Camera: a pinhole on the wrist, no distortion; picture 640 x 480 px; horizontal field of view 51.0 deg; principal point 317.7 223.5 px. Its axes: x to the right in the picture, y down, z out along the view. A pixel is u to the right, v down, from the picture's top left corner.
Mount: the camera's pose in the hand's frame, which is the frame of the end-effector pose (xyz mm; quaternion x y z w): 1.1 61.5 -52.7 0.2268 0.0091 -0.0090 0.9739
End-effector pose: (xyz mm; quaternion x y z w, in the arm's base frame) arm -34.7 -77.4 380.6 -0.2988 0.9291 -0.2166 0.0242
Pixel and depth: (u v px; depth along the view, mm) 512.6 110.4 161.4
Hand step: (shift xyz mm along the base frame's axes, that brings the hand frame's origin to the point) -7.9 -84.1 -52.8
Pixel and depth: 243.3 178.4 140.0
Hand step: 27.2 -25.9 -60.0
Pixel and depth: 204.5 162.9 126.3
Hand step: 27.5 -14.2 -50.5
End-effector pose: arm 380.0 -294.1 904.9 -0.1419 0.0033 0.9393 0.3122
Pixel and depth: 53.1 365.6 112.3
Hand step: -4.1 -45.7 65.4
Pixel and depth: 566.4 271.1 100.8
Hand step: -54.6 8.8 25.8
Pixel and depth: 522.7 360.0 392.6
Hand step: -161.2 140.3 287.8
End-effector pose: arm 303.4 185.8 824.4 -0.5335 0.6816 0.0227 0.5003
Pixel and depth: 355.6 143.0 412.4
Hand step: 320.0 75.0 -84.2
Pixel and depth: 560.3 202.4 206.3
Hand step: 116.9 1.3 -100.7
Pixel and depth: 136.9 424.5 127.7
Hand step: 20.3 83.7 -37.9
